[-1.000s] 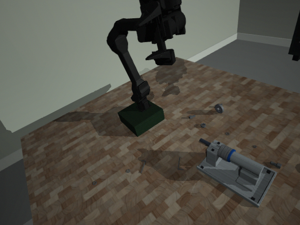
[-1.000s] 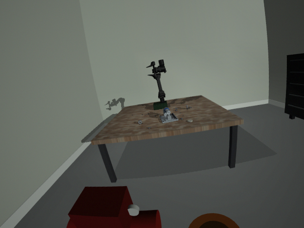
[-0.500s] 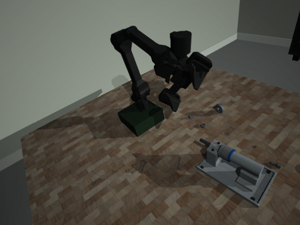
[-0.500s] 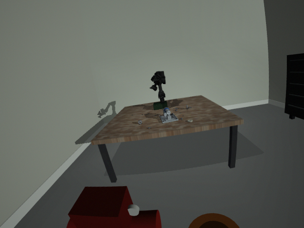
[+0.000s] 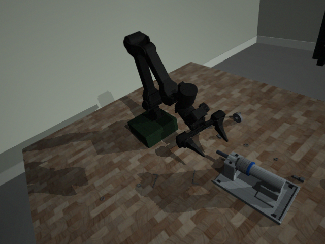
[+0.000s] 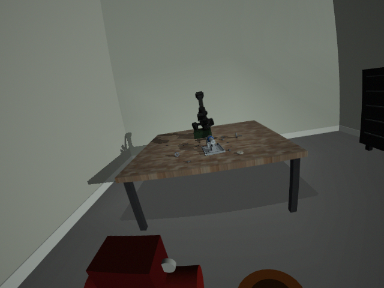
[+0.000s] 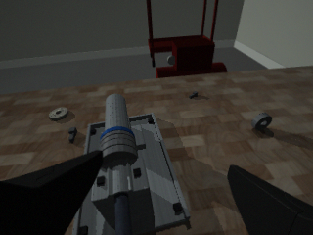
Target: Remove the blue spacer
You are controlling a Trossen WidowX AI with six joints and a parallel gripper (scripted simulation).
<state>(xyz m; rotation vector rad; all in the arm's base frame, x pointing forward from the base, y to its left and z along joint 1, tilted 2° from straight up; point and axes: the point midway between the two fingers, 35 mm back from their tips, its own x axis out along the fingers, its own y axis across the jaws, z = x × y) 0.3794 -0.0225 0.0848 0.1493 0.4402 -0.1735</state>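
Right now the dark shaft is 70 mm below my gripper tip, 50 mm to the left of it and 50 mm ahead of it. From my gripper tip the other things lie so: blue spacer ring 90 mm ahead, 70 mm below, 50 mm to the left; grey disc 300 mm to the left, 130 mm behind, 120 mm below; white disc 290 mm ahead, 240 mm to the left, 140 mm below.
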